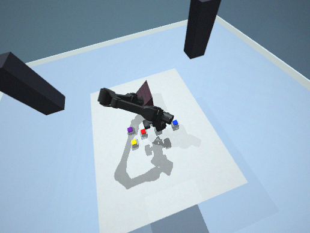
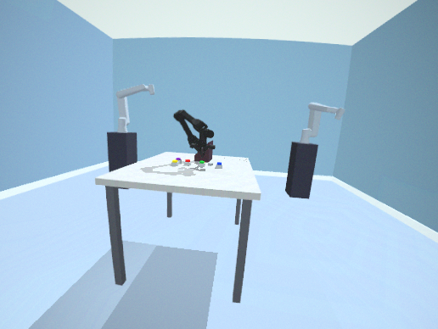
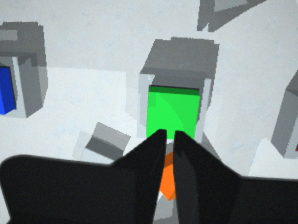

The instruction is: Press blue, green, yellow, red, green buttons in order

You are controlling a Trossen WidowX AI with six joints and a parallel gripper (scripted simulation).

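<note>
Right now the green button is 40 mm below my gripper tip. Also, from my gripper tip: red button 10 mm behind, 120 mm to the right, 40 mm below; then small grey block 60 mm behind, 60 mm to the left, 60 mm below; then orange block 70 mm behind, 10 mm to the right, 60 mm below.
</note>
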